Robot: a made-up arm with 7 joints.
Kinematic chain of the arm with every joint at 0, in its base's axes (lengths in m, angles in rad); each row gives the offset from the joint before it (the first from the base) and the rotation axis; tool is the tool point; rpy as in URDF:
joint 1: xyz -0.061 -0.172 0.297 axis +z
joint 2: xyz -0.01 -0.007 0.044 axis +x
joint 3: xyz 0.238 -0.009 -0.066 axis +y
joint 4: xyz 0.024 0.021 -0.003 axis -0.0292 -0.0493 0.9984
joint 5: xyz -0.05 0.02 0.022 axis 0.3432 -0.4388 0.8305
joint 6: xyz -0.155 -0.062 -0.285 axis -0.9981 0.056 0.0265
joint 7: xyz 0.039 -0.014 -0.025 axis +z
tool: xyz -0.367 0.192 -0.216 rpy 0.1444 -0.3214 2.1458
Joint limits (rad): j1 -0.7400..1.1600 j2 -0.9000..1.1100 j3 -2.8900..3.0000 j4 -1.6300..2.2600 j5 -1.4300..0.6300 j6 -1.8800..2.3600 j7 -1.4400..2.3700
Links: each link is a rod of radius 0.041 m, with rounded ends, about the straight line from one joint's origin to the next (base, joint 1, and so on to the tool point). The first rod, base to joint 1, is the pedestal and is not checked.
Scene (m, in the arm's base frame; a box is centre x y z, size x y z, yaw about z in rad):
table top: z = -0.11
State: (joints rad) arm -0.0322 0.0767 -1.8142 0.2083 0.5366 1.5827 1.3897
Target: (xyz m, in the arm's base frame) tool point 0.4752 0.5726 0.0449
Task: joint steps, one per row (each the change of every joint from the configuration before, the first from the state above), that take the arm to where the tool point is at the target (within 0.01 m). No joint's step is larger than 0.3 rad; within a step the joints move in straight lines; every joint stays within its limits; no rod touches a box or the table.
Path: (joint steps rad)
1: 0.0508 0.0389 -0.0211 -0.0673 0.0187 -0.0655 -0.2738
2: 0.0507 0.0389 -0.0211 -0.0672 0.0187 -0.0655 -0.2738
3: 0.0508 0.0389 -0.0211 -0.0673 0.0186 -0.0654 -0.2737
4: 0.0507 0.0390 -0.0211 -0.0672 0.0187 -0.0655 -0.2738
5: 0.0508 0.0389 -0.0211 -0.0673 0.0187 -0.0655 -0.2738
6: 0.2604 0.0862 -0.1010 -0.1509 -0.2893 -0.1641 0.1716
7: 0.2603 0.0861 -0.1009 -0.1509 -0.2892 -0.1641 0.1716

